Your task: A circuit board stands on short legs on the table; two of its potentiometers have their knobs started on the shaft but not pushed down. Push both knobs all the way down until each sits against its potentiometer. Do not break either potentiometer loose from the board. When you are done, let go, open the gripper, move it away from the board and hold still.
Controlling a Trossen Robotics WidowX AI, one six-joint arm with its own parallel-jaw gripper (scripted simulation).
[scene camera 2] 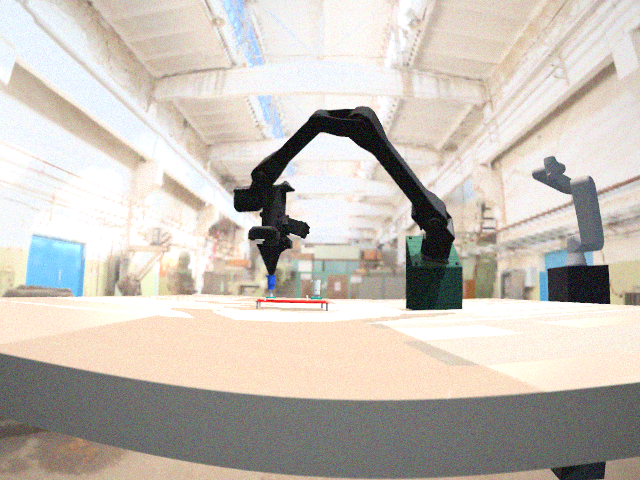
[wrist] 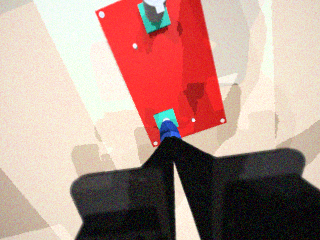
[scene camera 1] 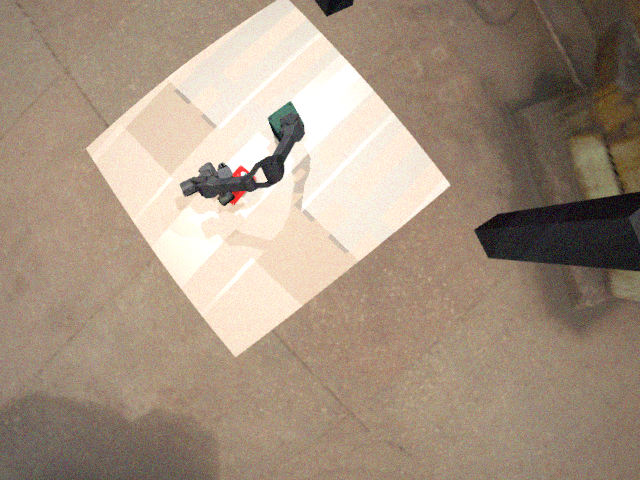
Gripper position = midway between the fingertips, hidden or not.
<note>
In view: my gripper (scene camera 2: 271,275).
My gripper shows as well in the wrist view (wrist: 170,141).
</note>
